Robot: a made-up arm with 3 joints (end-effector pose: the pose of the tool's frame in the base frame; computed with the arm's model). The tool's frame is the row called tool.
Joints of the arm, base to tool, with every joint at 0 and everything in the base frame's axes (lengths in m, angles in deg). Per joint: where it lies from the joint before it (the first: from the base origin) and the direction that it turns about. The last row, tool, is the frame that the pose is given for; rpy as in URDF.
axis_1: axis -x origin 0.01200 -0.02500 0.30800
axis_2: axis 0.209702 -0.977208 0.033 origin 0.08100 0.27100 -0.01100
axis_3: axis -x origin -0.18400 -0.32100 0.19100
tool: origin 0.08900 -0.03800 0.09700 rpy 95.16 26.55 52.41
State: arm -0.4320 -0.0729 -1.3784
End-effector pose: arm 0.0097 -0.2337 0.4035 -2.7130 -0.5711 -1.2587
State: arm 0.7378 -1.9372 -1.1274
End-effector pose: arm 0.4093 -0.0044 0.4323 1.7591 0.5262 -1.7189
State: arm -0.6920 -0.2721 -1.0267
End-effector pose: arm 0.0556 -0.2847 0.4037 -2.7718 -0.8463 -1.0261
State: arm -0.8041 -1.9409 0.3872
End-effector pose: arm 0.4727 -0.0259 0.3717 0.6161 2.9742 -0.1548
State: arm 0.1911 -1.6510 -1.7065
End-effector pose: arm 0.3114 -0.0637 0.4889 2.6931 0.4288 -1.1350
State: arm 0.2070 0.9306 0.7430
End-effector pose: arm -0.1596 -0.0692 0.3608 0.5175 0.1729 0.2956
